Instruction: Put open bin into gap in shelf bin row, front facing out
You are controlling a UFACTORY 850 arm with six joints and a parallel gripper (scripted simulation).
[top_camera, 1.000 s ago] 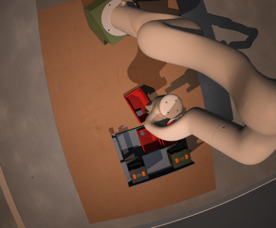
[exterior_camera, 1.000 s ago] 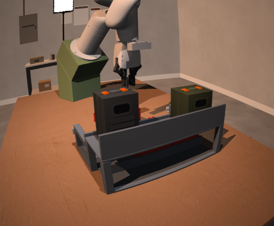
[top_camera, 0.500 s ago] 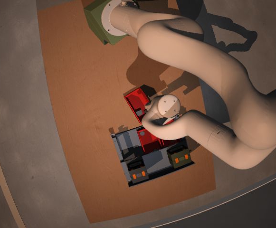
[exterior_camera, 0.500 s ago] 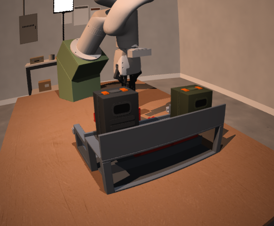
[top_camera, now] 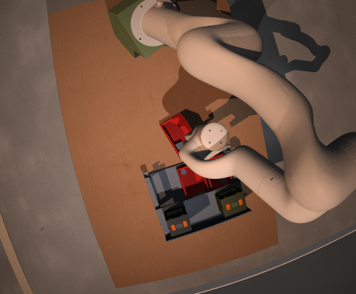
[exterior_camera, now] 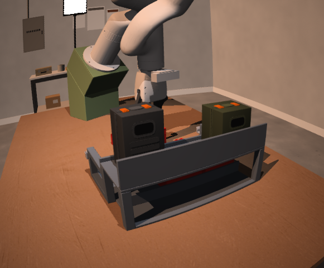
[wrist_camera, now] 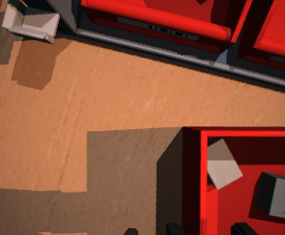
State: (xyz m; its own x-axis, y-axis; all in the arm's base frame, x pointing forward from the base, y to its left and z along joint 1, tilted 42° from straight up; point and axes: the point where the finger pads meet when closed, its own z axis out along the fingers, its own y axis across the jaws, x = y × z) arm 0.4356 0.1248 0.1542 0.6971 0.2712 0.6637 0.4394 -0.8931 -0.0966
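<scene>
The red bin is 6 cm below my hand, 5 cm to the right of it and 1 cm ahead of it. Also, from my hand: grey part 16 cm ahead, 8 cm to the left, 8 cm below; then grey shelf 24 cm ahead, 3 cm below, 2 cm to the left; then dark part 8 cm below, 6 cm to the right, 5 cm ahead.
</scene>
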